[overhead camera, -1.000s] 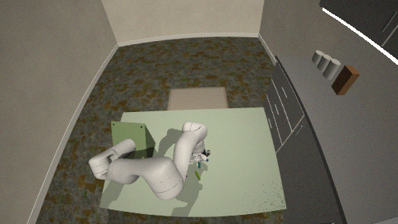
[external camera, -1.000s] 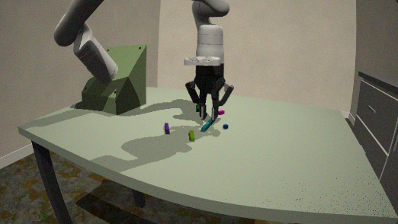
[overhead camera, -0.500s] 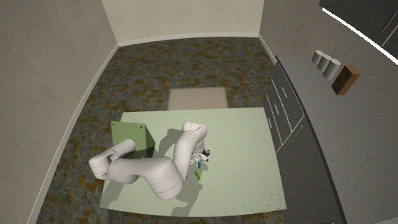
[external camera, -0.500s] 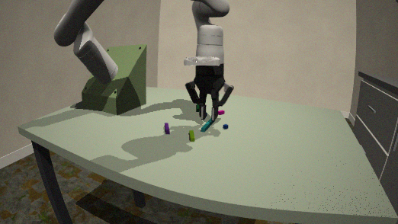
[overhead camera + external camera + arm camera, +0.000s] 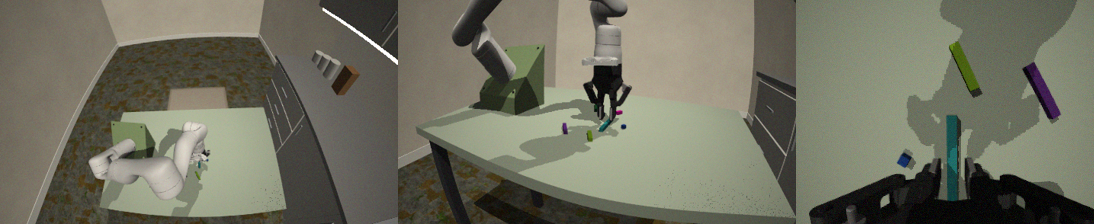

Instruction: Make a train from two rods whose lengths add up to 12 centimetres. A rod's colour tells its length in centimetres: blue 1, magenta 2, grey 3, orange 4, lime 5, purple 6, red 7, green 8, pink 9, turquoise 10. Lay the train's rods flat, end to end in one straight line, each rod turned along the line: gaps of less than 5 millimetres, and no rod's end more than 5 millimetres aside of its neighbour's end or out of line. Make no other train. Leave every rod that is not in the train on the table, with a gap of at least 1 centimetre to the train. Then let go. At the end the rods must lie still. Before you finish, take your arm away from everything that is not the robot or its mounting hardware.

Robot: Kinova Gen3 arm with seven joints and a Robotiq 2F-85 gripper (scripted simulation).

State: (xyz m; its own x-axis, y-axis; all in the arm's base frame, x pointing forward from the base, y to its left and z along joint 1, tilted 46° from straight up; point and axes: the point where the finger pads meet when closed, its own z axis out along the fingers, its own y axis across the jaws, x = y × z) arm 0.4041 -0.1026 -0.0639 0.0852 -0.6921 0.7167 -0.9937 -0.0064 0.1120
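The turquoise rod is 3 cm below my hand. The rest, counted from my hand: magenta rod: 12 cm to the left, 3 cm below; then purple rod: 9 cm behind, 8 cm to the right, 3 cm below; then lime rod: 10 cm to the right, 3 cm below.
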